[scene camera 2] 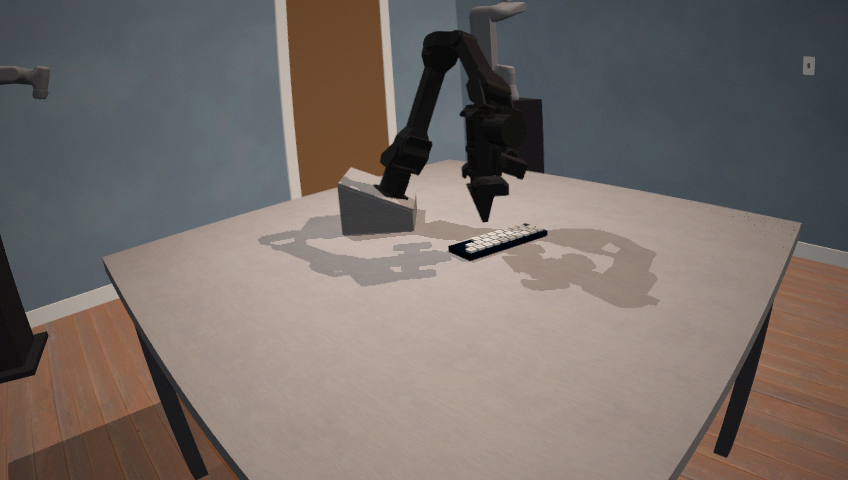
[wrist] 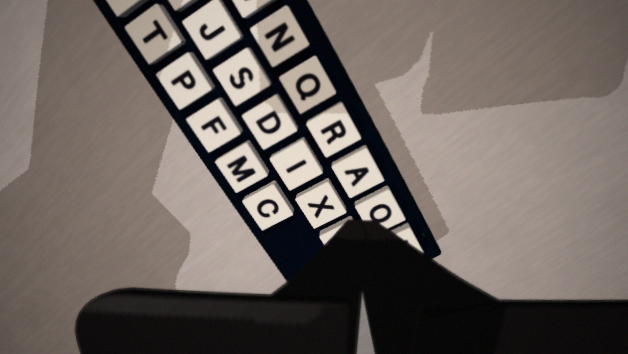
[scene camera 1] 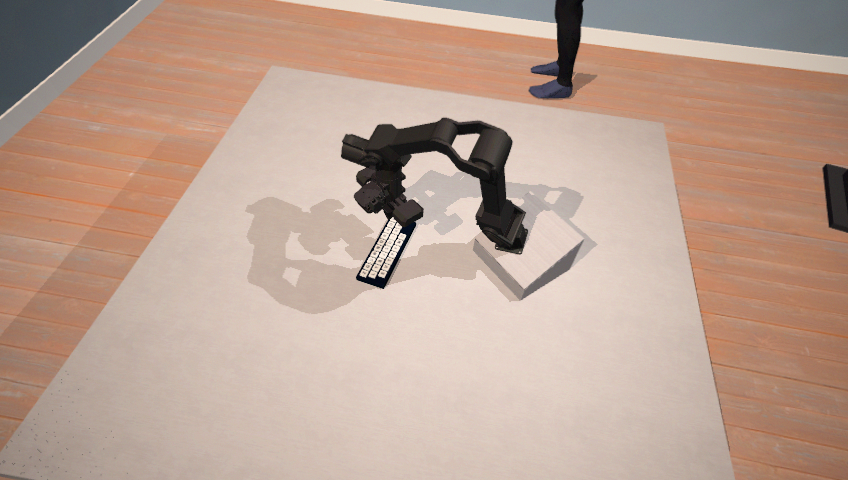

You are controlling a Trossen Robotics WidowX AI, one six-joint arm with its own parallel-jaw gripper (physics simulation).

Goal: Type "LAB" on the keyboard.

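Frame: origin at the arm's base, x ahead, y left, z up, level; metres.
Seen in the pictures: gripper, fingertip midpoint: [scene camera 2: 484, 221] [wrist: 360, 234] [scene camera 1: 389, 218]; arm's base, link origin: [scene camera 2: 390, 192] [scene camera 1: 511, 239].
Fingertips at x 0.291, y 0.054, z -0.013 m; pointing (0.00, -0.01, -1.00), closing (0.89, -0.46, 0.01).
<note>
Pixels of each thing's top centre, then the offset from my fingertips to it. Level surfaces: height alone.
- dark blue keyboard, top centre: [wrist: 248, 89] [scene camera 2: 500, 235] [scene camera 1: 387, 247] 0.019 m back, 0.051 m left, 0.044 m down
- R key, top centre: [wrist: 333, 131] 0.003 m ahead, 0.022 m left, 0.044 m down
- O key, top centre: [wrist: 380, 213] 0.005 m ahead, 0.018 m right, 0.044 m down
- table, surface height: 0.062 m down
The dark blue keyboard [scene camera 1: 383, 252] [scene camera 2: 499, 239] [wrist: 290, 255] lies flat on the table, with white letter keys in three rows. In the wrist view the A key [wrist: 357, 173] shows in the right row, between the R key [wrist: 334, 131] and the O key [wrist: 380, 212]. No L or B key can be read there. My gripper [scene camera 2: 485, 220] [wrist: 360, 234] is shut and empty, pointing down above the keyboard. In the wrist view its tips cover a key beside O and part of the key past O. In scene camera 1 the gripper hides the keyboard's far end.
The arm stands on a grey wedge block [scene camera 1: 544, 261] [scene camera 2: 377, 215] on the table [scene camera 1: 386, 386] [scene camera 2: 416, 356]. Arm shadows fall around the keyboard. A person's legs [scene camera 1: 568, 41] stand past the table's far edge. Another grey arm [scene camera 2: 483, 35] stands behind the table.
</note>
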